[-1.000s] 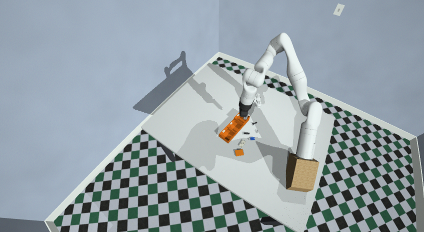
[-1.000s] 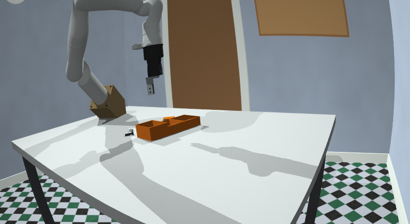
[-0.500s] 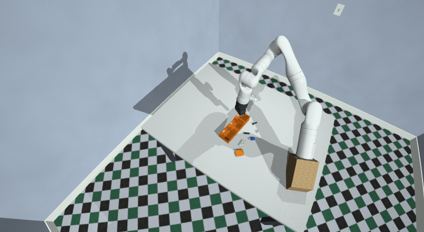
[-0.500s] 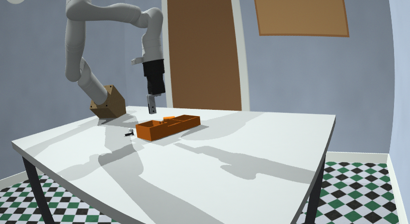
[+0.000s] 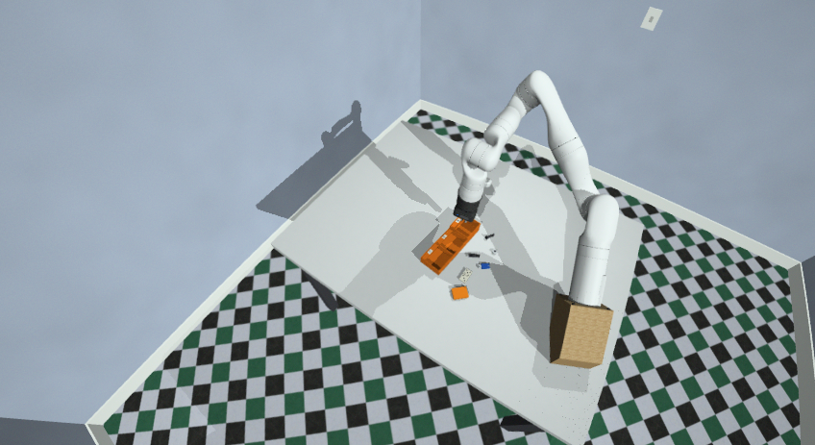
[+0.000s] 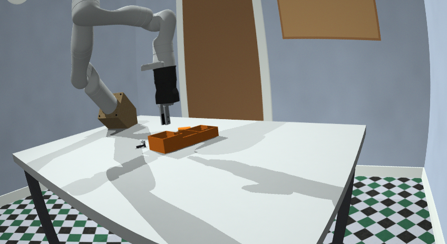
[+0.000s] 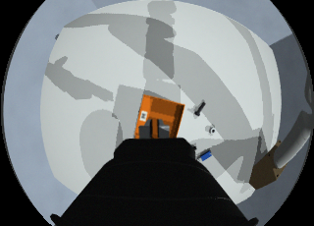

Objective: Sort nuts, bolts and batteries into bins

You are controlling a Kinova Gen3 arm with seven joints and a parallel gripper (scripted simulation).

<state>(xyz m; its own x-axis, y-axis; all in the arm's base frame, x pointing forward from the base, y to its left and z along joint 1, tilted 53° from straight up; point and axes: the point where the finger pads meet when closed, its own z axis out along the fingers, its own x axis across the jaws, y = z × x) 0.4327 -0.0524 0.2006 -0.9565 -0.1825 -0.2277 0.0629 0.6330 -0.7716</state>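
The orange bin is 80 mm to the left of my hand, 70 mm below it and 20 mm ahead of it. The rest, counted from my hand: bolt (100 mm behind, 90 mm below, 10 mm to the right); then grey nut (140 mm behind, 90 mm below, 40 mm to the left); then black cylinder (90 mm to the left, 90 mm below, 70 mm behind).
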